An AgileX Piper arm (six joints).
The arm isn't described. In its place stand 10 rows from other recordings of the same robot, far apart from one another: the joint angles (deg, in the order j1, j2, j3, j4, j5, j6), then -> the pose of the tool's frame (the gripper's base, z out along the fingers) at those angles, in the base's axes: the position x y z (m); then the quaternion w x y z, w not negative.
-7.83, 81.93, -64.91, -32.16, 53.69, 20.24 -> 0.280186, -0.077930, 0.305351, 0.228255, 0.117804, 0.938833, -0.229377
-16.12, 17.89, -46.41, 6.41, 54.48, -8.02 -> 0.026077, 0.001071, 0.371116, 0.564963, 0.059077, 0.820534, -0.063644
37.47, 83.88, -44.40, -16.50, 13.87, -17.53 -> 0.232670, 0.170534, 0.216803, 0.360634, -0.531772, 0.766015, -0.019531
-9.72, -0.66, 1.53, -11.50, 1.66, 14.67 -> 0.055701, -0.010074, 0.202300, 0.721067, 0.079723, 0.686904, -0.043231
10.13, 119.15, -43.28, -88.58, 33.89, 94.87 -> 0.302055, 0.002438, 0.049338, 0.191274, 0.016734, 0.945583, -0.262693
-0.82, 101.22, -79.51, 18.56, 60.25, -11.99 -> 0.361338, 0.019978, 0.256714, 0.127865, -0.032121, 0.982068, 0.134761
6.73, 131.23, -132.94, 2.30, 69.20, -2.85 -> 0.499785, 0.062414, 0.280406, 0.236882, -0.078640, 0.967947, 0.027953
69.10, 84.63, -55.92, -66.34, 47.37, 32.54 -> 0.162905, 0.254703, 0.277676, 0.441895, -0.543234, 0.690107, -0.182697
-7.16, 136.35, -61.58, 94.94, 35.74, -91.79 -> 0.371874, 0.006658, -0.005425, 0.203548, 0.030305, 0.933380, 0.294027
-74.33, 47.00, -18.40, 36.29, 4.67, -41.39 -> 0.046070, -0.147995, 0.233827, 0.412589, 0.474295, 0.710387, -0.316488
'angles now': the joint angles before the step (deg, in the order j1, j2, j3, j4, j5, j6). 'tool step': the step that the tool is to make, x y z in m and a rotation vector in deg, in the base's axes. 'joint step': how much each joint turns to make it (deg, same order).
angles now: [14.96, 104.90, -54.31, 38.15, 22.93, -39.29]
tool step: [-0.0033, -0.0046, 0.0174, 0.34, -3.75, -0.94]
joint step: [-0.40, -3.61, 1.10, 0.16, -1.45, -0.25]
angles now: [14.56, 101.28, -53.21, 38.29, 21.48, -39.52]
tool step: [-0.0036, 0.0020, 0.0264, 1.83, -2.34, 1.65]
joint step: [-0.01, -3.96, -1.08, 0.18, 3.07, -0.39]
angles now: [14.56, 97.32, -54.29, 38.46, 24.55, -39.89]
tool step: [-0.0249, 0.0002, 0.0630, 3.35, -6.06, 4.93]
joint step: [0.00, -11.05, -1.03, 0.05, 7.37, -1.36]
